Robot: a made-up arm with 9 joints. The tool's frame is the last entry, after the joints. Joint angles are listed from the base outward.
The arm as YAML. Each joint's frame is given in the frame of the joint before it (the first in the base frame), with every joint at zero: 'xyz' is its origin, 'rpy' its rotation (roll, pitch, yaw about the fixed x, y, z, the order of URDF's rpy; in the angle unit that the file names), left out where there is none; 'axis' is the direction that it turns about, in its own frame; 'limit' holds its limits. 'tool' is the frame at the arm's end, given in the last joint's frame.
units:
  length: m
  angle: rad
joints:
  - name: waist
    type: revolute
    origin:
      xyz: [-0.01, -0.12, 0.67]
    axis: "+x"
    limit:
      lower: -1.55
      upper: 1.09
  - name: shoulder
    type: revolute
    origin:
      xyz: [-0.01, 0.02, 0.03]
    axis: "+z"
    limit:
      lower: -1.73
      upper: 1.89
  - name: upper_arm
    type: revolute
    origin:
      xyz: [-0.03, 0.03, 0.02]
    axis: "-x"
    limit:
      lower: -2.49
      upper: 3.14
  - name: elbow
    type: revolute
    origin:
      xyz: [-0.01, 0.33, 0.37]
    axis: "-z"
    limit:
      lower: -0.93
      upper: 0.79
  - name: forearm
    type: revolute
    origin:
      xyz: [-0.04, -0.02, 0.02]
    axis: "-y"
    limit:
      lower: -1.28
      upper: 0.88
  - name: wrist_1
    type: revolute
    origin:
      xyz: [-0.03, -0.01, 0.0]
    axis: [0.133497, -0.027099, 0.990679]
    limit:
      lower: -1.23
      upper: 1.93
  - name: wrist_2
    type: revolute
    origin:
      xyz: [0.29, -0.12, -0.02]
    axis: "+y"
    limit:
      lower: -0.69
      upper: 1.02
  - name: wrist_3
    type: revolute
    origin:
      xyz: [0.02, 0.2, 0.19]
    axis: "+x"
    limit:
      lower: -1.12
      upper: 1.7
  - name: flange
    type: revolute
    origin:
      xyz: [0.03, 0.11, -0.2]
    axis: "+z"
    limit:
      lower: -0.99
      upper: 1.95
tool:
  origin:
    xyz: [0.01, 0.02, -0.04]
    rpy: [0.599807, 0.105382, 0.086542]
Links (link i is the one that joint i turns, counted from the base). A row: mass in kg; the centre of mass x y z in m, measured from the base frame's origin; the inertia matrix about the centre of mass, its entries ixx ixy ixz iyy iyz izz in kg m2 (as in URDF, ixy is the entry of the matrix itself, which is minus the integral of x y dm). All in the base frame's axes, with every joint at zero. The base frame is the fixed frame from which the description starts. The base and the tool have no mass.
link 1: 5.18; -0.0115 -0.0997 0.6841; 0.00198 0 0 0.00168 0 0.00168
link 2: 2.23; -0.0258 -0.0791 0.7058; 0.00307 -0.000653 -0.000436 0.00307 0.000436 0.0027
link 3: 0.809; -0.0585 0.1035 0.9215; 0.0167 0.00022 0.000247 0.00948 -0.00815 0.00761
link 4: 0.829; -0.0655 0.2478 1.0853; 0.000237 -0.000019 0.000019 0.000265 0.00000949 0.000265
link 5: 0.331; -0.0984 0.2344 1.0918; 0.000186 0 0 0.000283 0 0.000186
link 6: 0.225; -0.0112 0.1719 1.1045; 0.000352 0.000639 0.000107 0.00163 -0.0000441 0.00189
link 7: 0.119; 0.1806 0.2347 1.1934; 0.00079 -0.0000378 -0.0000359 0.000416 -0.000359 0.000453
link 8: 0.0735; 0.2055 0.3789 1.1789; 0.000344 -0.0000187 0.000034 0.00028 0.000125 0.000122
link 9: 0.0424; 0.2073 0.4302 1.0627; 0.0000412 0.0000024 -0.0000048 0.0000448 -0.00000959 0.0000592
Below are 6 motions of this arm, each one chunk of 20 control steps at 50 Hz.
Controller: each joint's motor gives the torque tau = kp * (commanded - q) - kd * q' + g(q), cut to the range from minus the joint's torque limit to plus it. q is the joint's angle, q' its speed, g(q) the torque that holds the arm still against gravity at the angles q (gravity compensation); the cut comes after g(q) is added. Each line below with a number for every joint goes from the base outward.
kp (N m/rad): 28 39 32 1.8 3.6 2.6 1.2 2 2.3
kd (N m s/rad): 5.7 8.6 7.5 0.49 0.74 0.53 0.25 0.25 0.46
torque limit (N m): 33 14 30 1.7 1.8 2 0.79 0.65 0.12
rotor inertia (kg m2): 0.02 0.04 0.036 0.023 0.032 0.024 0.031 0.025 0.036
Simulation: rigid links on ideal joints. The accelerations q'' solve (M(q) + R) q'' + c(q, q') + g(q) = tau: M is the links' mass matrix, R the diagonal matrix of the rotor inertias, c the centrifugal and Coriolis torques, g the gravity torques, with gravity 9.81 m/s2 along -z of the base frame. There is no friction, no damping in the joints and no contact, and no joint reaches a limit. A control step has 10 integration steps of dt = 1/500 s. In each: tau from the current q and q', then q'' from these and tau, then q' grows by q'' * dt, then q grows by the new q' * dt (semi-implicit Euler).
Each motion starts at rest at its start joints. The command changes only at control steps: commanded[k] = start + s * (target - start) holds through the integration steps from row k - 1 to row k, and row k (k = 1, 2, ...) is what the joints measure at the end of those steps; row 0 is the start. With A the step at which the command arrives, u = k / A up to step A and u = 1 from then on. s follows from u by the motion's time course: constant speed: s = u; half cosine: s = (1 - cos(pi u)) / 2; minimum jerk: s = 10 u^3 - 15 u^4 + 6 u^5; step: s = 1 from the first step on.
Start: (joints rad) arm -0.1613 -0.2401 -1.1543 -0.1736 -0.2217 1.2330 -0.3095 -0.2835 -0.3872
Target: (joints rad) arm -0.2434 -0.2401 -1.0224 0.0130 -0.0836 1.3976 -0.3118 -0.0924 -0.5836
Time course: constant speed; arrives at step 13
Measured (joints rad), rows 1 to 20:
1: -0.1612 -0.2401 -1.1541 -0.1734 -0.2215 1.2332 -0.3095 -0.2833 -0.3874
2: -0.1610 -0.2400 -1.1535 -0.1727 -0.2207 1.2339 -0.3096 -0.2825 -0.3881
3: -0.1609 -0.2399 -1.1526 -0.1712 -0.2193 1.2353 -0.3098 -0.2808 -0.3895
4: -0.1608 -0.2397 -1.1513 -0.1689 -0.2171 1.2374 -0.3101 -0.2781 -0.3917
5: -0.1609 -0.2394 -1.1495 -0.1656 -0.2141 1.2403 -0.3105 -0.2742 -0.3949
6: -0.1612 -0.2392 -1.1473 -0.1615 -0.2103 1.2440 -0.3110 -0.2690 -0.3991
7: -0.1618 -0.2389 -1.1446 -0.1565 -0.2058 1.2486 -0.3116 -0.2624 -0.4044
8: -0.1627 -0.2387 -1.1415 -0.1507 -0.2005 1.2539 -0.3123 -0.2545 -0.4106
9: -0.1640 -0.2384 -1.1379 -0.1440 -0.1947 1.2601 -0.3131 -0.2454 -0.4179
10: -0.1655 -0.2382 -1.1338 -0.1367 -0.1882 1.2669 -0.3140 -0.2349 -0.4260
11: -0.1675 -0.2380 -1.1293 -0.1288 -0.1812 1.2745 -0.3149 -0.2233 -0.4351
12: -0.1698 -0.2377 -1.1244 -0.1202 -0.1738 1.2827 -0.3159 -0.2107 -0.4450
13: -0.1725 -0.2375 -1.1190 -0.1112 -0.1659 1.2915 -0.3169 -0.1971 -0.4556
14: -0.1757 -0.2374 -1.1134 -0.1019 -0.1580 1.3006 -0.3179 -0.1828 -0.4667
15: -0.1794 -0.2373 -1.1077 -0.0927 -0.1502 1.3098 -0.3188 -0.1685 -0.4780
16: -0.1834 -0.2373 -1.1020 -0.0839 -0.1429 1.3188 -0.3196 -0.1544 -0.4891
17: -0.1876 -0.2374 -1.0963 -0.0756 -0.1361 1.3274 -0.3202 -0.1410 -0.4998
18: -0.1921 -0.2376 -1.0907 -0.0680 -0.1299 1.3357 -0.3207 -0.1284 -0.5100
19: -0.1967 -0.2378 -1.0852 -0.0610 -0.1242 1.3434 -0.3209 -0.1169 -0.5195
20: -0.2013 -0.2380 -1.0797 -0.0547 -0.1191 1.3506 -0.3210 -0.1066 -0.5283

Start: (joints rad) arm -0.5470 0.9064 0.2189 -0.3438 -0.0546 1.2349 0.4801 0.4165 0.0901
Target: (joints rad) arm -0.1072 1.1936 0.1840 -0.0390 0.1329 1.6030 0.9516 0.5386 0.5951
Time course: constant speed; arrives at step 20
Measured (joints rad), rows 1 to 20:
1: -0.5465 0.9064 0.2191 -0.3434 -0.0545 1.2350 0.4803 0.4166 0.0904
2: -0.5452 0.9068 0.2196 -0.3421 -0.0541 1.2351 0.4809 0.4169 0.0916
3: -0.5430 0.9076 0.2204 -0.3395 -0.0534 1.2355 0.4823 0.4175 0.0939
4: -0.5397 0.9092 0.2215 -0.3353 -0.0522 1.2361 0.4847 0.4185 0.0974
5: -0.5351 0.9115 0.2226 -0.3294 -0.0506 1.2371 0.4884 0.4198 0.1023
6: -0.5294 0.9146 0.2239 -0.3219 -0.0484 1.2385 0.4934 0.4216 0.1085
7: -0.5224 0.9186 0.2252 -0.3128 -0.0457 1.2405 0.4998 0.4239 0.1160
8: -0.5141 0.9233 0.2264 -0.3021 -0.0426 1.2432 0.5078 0.4266 0.1249
9: -0.5046 0.9289 0.2274 -0.2901 -0.0389 1.2466 0.5174 0.4298 0.1350
10: -0.4939 0.9353 0.2283 -0.2769 -0.0347 1.2509 0.5285 0.4334 0.1464
11: -0.4821 0.9424 0.2290 -0.2627 -0.0300 1.2560 0.5412 0.4375 0.1592
12: -0.4691 0.9502 0.2293 -0.2476 -0.0249 1.2620 0.5553 0.4421 0.1733
13: -0.4550 0.9587 0.2294 -0.2317 -0.0193 1.2691 0.5709 0.4471 0.1886
14: -0.4399 0.9677 0.2291 -0.2153 -0.0133 1.2771 0.5877 0.4525 0.2053
15: -0.4239 0.9774 0.2284 -0.1985 -0.0069 1.2861 0.6056 0.4584 0.2233
16: -0.4070 0.9875 0.2274 -0.1814 -0.0001 1.2960 0.6246 0.4646 0.2426
17: -0.3893 0.9982 0.2261 -0.1641 0.0070 1.3070 0.6446 0.4713 0.2632
18: -0.3708 1.0093 0.2243 -0.1467 0.0145 1.3190 0.6653 0.4782 0.2850
19: -0.3516 1.0208 0.2223 -0.1294 0.0222 1.3318 0.6867 0.4855 0.3081
20: -0.3319 1.0327 0.2199 -0.1122 0.0302 1.3456 0.7086 0.4931 0.3322

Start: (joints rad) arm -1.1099 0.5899 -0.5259 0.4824 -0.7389 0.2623 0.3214 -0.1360 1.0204
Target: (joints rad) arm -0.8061 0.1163 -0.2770 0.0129 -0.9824 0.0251 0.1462 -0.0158 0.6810
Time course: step
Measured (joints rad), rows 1 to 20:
1: -1.0903 0.5554 -0.5099 0.4677 -0.7504 0.2589 0.3225 -0.1353 1.0196
2: -1.0650 0.5164 -0.4887 0.4458 -0.7654 0.2504 0.3209 -0.1310 1.0175
3: -1.0410 0.4813 -0.4687 0.4215 -0.7813 0.2386 0.3165 -0.1238 1.0140
4: -1.0189 0.4497 -0.4508 0.3959 -0.7977 0.2248 0.3099 -0.1145 1.0092
5: -0.9988 0.4208 -0.4349 0.3700 -0.8142 0.2098 0.3016 -0.1038 1.0030
6: -0.9805 0.3943 -0.4207 0.3445 -0.8305 0.1943 0.2921 -0.0924 0.9954
7: -0.9639 0.3701 -0.4081 0.3197 -0.8461 0.1788 0.2818 -0.0807 0.9865
8: -0.9489 0.3480 -0.3968 0.2961 -0.8608 0.1636 0.2710 -0.0692 0.9762
9: -0.9351 0.3277 -0.3867 0.2737 -0.8745 0.1491 0.2601 -0.0582 0.9646
10: -0.9227 0.3091 -0.3775 0.2527 -0.8870 0.1352 0.2491 -0.0479 0.9516
11: -0.9113 0.2921 -0.3693 0.2332 -0.8985 0.1223 0.2383 -0.0384 0.9372
12: -0.9010 0.2765 -0.3618 0.2150 -0.9087 0.1102 0.2278 -0.0300 0.9214
13: -0.8916 0.2623 -0.3550 0.1983 -0.9179 0.0991 0.2177 -0.0227 0.9043
14: -0.8830 0.2493 -0.3489 0.1829 -0.9260 0.0890 0.2081 -0.0164 0.8860
15: -0.8752 0.2374 -0.3433 0.1688 -0.9331 0.0798 0.1990 -0.0113 0.8673
16: -0.8682 0.2266 -0.3381 0.1558 -0.9392 0.0715 0.1906 -0.0072 0.8485
17: -0.8617 0.2167 -0.3335 0.1439 -0.9446 0.0640 0.1828 -0.0040 0.8303
18: -0.8559 0.2076 -0.3292 0.1331 -0.9492 0.0574 0.1756 -0.0018 0.8128
19: -0.8506 0.1994 -0.3253 0.1231 -0.9531 0.0515 0.1690 -0.0004 0.7963
20: -0.8459 0.1919 -0.3217 0.1140 -0.9565 0.0464 0.1630 0.0004 0.7809

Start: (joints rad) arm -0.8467 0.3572 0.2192 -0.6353 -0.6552 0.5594 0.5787 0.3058 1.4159
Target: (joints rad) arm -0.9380 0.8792 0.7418 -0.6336 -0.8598 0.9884 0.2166 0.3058 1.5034
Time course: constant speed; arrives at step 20
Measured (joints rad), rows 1 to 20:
1: -0.8462 0.3576 0.2200 -0.6350 -0.6551 0.5594 0.5784 0.3058 1.4160
2: -0.8453 0.3590 0.2218 -0.6339 -0.6548 0.5594 0.5775 0.3059 1.4162
3: -0.8440 0.3619 0.2249 -0.6318 -0.6544 0.5596 0.5755 0.3060 1.4166
4: -0.8427 0.3665 0.2293 -0.6286 -0.6541 0.5601 0.5724 0.3061 1.4172
5: -0.8412 0.3728 0.2351 -0.6244 -0.6541 0.5613 0.5680 0.3063 1.4182
6: -0.8399 0.3808 0.2421 -0.6193 -0.6544 0.5633 0.5622 0.3065 1.4194
7: -0.8387 0.3904 0.2505 -0.6134 -0.6553 0.5664 0.5550 0.3067 1.4209
8: -0.8379 0.4016 0.2602 -0.6071 -0.6567 0.5707 0.5464 0.3070 1.4227
9: -0.8374 0.4142 0.2712 -0.6004 -0.6587 0.5764 0.5365 0.3073 1.4249
10: -0.8373 0.4281 0.2834 -0.5936 -0.6615 0.5835 0.5253 0.3077 1.4272
11: -0.8378 0.4433 0.2967 -0.5869 -0.6649 0.5922 0.5129 0.3081 1.4299
12: -0.8387 0.4595 0.3113 -0.5803 -0.6690 0.6025 0.4994 0.3086 1.4327
13: -0.8402 0.4767 0.3269 -0.5741 -0.6737 0.6144 0.4850 0.3093 1.4358
14: -0.8423 0.4948 0.3436 -0.5684 -0.6790 0.6279 0.4697 0.3100 1.4391
15: -0.8449 0.5137 0.3613 -0.5632 -0.6850 0.6430 0.4537 0.3108 1.4426
16: -0.8481 0.5334 0.3799 -0.5586 -0.6914 0.6596 0.4370 0.3118 1.4462
17: -0.8519 0.5536 0.3995 -0.5547 -0.6984 0.6776 0.4199 0.3129 1.4499
18: -0.8562 0.5744 0.4200 -0.5515 -0.7059 0.6970 0.4024 0.3141 1.4538
19: -0.8610 0.5958 0.4412 -0.5490 -0.7138 0.7177 0.3846 0.3154 1.4578
20: -0.8662 0.6176 0.4632 -0.5472 -0.7221 0.7395 0.3667 0.3167 1.4618

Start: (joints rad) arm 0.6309 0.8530 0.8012 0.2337 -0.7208 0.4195 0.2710 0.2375 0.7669
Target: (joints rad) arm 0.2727 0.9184 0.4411 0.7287 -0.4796 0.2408 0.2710 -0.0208 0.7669
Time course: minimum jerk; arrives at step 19
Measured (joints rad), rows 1 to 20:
1: 0.6309 0.8530 0.8012 0.2337 -0.7208 0.4195 0.2710 0.2375 0.7669
2: 0.6306 0.8530 0.8010 0.2338 -0.7207 0.4195 0.2710 0.2375 0.7669
3: 0.6296 0.8532 0.8003 0.2342 -0.7204 0.4193 0.2710 0.2373 0.7669
4: 0.6275 0.8534 0.7987 0.2352 -0.7198 0.4190 0.2710 0.2369 0.7669
5: 0.6238 0.8539 0.7960 0.2369 -0.7186 0.4184 0.2710 0.2359 0.7669
6: 0.6181 0.8547 0.7918 0.2398 -0.7165 0.4175 0.2710 0.2342 0.7669
7: 0.6100 0.8559 0.7857 0.2441 -0.7134 0.4161 0.2711 0.2313 0.7669
8: 0.5995 0.8575 0.7778 0.2502 -0.7092 0.4142 0.2712 0.2270 0.7669
9: 0.5865 0.8596 0.7678 0.2581 -0.7036 0.4117 0.2715 0.2210 0.7669
10: 0.5712 0.8621 0.7559 0.2680 -0.6966 0.4087 0.2719 0.2130 0.7669
11: 0.5539 0.8651 0.7423 0.2800 -0.6883 0.4050 0.2723 0.2030 0.7668
12: 0.5350 0.8686 0.7272 0.2939 -0.6787 0.4007 0.2729 0.1909 0.7668
13: 0.5151 0.8724 0.7109 0.3096 -0.6680 0.3958 0.2735 0.1767 0.7668
14: 0.4947 0.8764 0.6940 0.3269 -0.6563 0.3904 0.2742 0.1608 0.7668
15: 0.4746 0.8805 0.6767 0.3454 -0.6441 0.3846 0.2749 0.1434 0.7668
16: 0.4552 0.8845 0.6596 0.3647 -0.6315 0.3783 0.2756 0.1249 0.7668
17: 0.4370 0.8883 0.6431 0.3846 -0.6188 0.3716 0.2763 0.1058 0.7668
18: 0.4205 0.8918 0.6273 0.4047 -0.6063 0.3645 0.2770 0.0867 0.7667
19: 0.4058 0.8948 0.6125 0.4247 -0.5943 0.3572 0.2775 0.0679 0.7667
20: 0.3927 0.8974 0.5987 0.4444 -0.5828 0.3496 0.2779 0.0501 0.7667

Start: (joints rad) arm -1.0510 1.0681 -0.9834 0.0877 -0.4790 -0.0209 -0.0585 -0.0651 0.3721
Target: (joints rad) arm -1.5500 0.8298 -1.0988 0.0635 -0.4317 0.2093 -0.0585 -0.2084 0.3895
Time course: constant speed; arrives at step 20
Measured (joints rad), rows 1 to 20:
1: -1.0515 1.0671 -0.9838 0.0876 -0.4793 -0.0205 -0.0585 -0.0653 0.3721
2: -1.0530 1.0649 -0.9847 0.0874 -0.4797 -0.0194 -0.0586 -0.0658 0.3722
3: -1.0557 1.0618 -0.9864 0.0872 -0.4802 -0.0174 -0.0588 -0.0667 0.3722
4: -1.0597 1.0579 -0.9886 0.0872 -0.4806 -0.0147 -0.0591 -0.0683 0.3724
5: -1.0653 1.0532 -0.9914 0.0872 -0.4808 -0.0112 -0.0597 -0.0704 0.3726
6: -1.0724 1.0478 -0.9948 0.0873 -0.4807 -0.0069 -0.0603 -0.0732 0.3728
7: -1.0811 1.0419 -0.9985 0.0874 -0.4804 -0.0019 -0.0611 -0.0766 0.3732
8: -1.0912 1.0355 -1.0026 0.0875 -0.4797 0.0037 -0.0621 -0.0806 0.3735
9: -1.1029 1.0285 -1.0070 0.0877 -0.4786 0.0099 -0.0631 -0.0852 0.3740
10: -1.1160 1.0212 -1.0115 0.0877 -0.4772 0.0166 -0.0642 -0.0904 0.3745
11: -1.1304 1.0135 -1.0162 0.0877 -0.4756 0.0238 -0.0653 -0.0960 0.3750
12: -1.1461 1.0054 -1.0210 0.0876 -0.4736 0.0315 -0.0664 -0.1021 0.3756
13: -1.1630 0.9970 -1.0259 0.0875 -0.4714 0.0397 -0.0675 -0.1086 0.3762
14: -1.1810 0.9884 -1.0307 0.0872 -0.4689 0.0482 -0.0686 -0.1153 0.3769
15: -1.2000 0.9794 -1.0356 0.0868 -0.4663 0.0571 -0.0696 -0.1224 0.3776
16: -1.2199 0.9703 -1.0404 0.0864 -0.4636 0.0663 -0.0705 -0.1296 0.3783
17: -1.2407 0.9609 -1.0452 0.0858 -0.4607 0.0759 -0.0713 -0.1371 0.3791
18: -1.2621 0.9513 -1.0500 0.0851 -0.4578 0.0858 -0.0720 -0.1446 0.3798
19: -1.2843 0.9416 -1.0547 0.0843 -0.4548 0.0960 -0.0726 -0.1522 0.3806
20: -1.3070 0.9317 -1.0593 0.0835 -0.4519 0.1065 -0.0731 -0.1599 0.3814

